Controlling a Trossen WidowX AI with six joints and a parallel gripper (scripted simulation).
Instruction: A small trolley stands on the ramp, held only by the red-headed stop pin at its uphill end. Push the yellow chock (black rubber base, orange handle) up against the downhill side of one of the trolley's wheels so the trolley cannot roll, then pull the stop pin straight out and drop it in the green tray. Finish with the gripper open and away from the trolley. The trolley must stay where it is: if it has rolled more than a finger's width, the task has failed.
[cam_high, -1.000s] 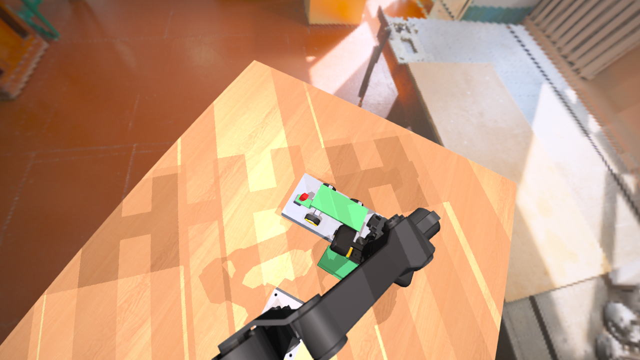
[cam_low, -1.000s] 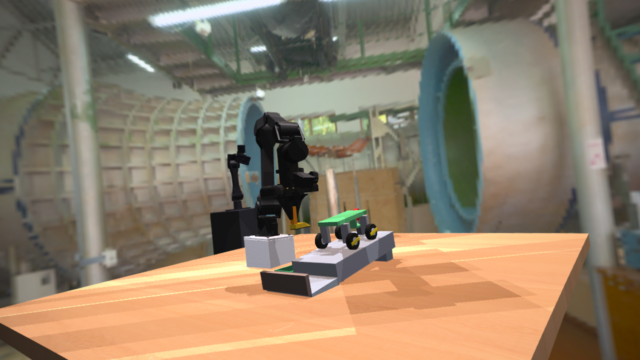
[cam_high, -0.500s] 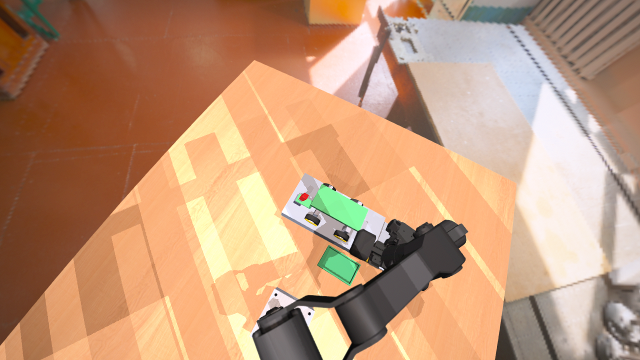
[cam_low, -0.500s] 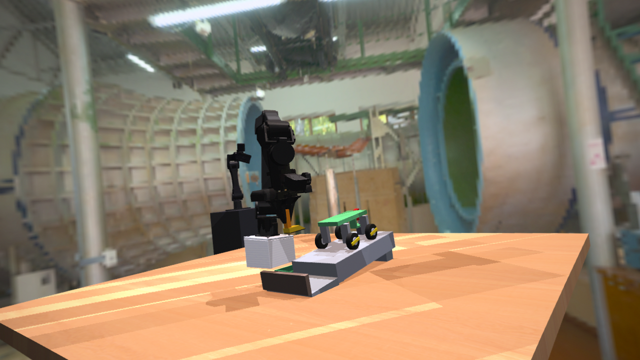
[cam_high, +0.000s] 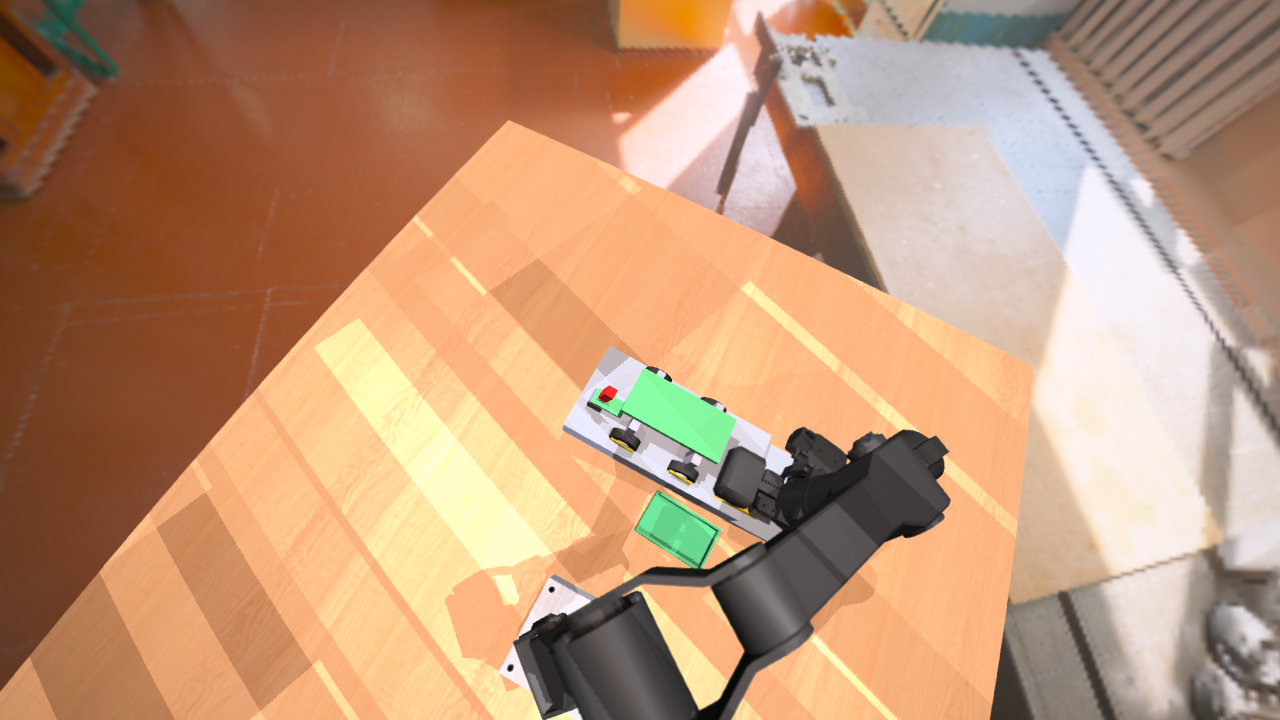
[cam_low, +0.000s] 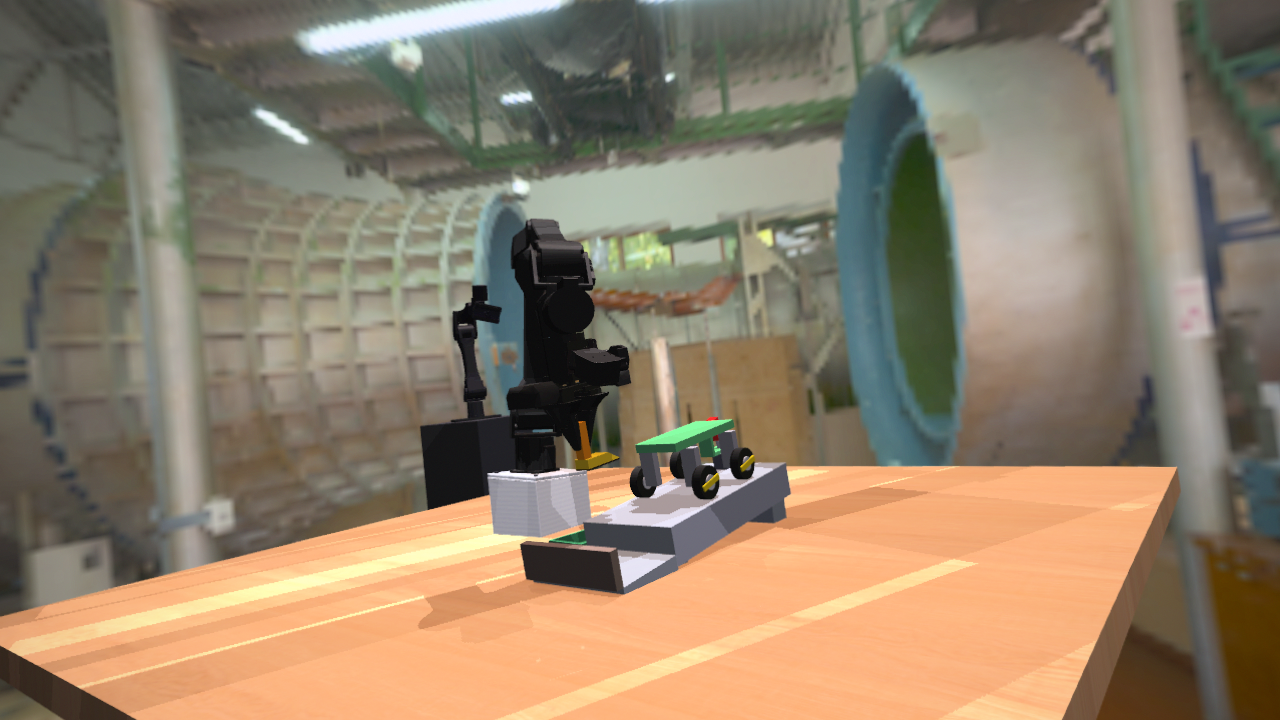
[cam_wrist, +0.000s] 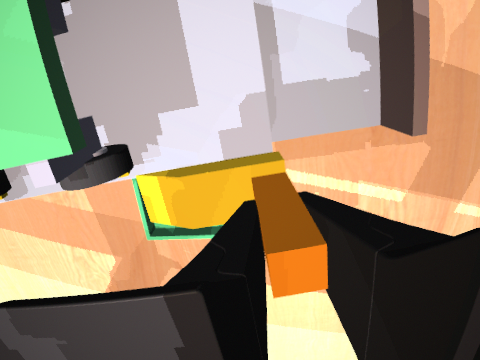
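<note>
My gripper tip is now 25 cm to the right of the stop pin, 8 cm short of it and 3 cm above it. Also, from my gripper tip: yellow chock: 2 cm to the left, 1 cm below; then end stop: 12 cm to the right, 12 cm below, 5 cm ahead; then trolley: 15 cm to the left, 9 cm ahead, 4 cm below.
</note>
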